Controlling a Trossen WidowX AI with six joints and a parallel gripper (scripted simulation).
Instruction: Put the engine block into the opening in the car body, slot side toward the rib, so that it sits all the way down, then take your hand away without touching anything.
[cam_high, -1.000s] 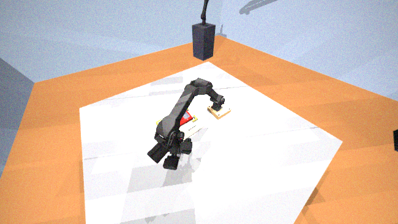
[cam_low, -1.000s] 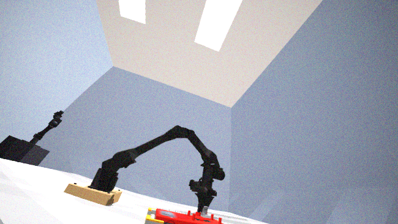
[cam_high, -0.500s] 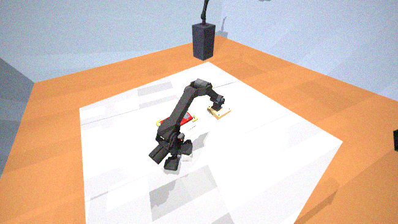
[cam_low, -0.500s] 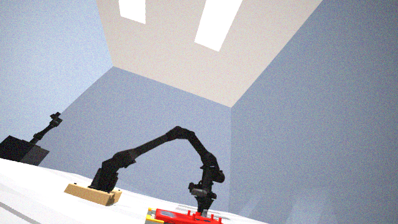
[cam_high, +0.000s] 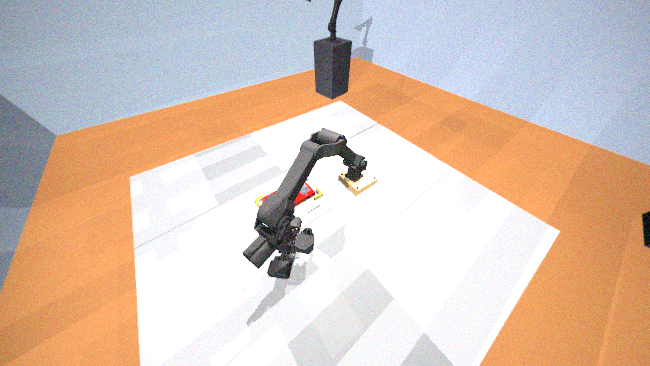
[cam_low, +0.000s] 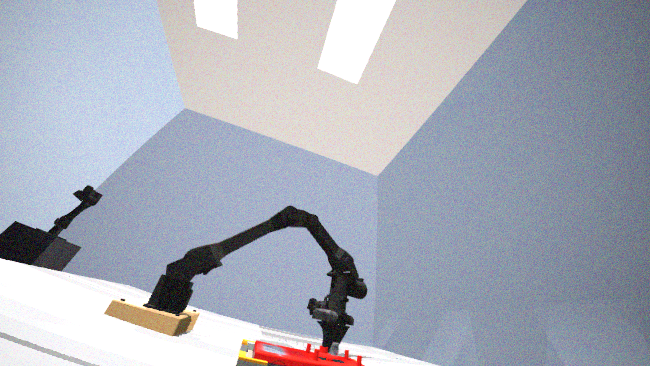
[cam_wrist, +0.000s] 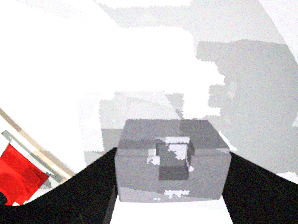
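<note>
Now: gripper tip 10 mm below the engine block.
</note>
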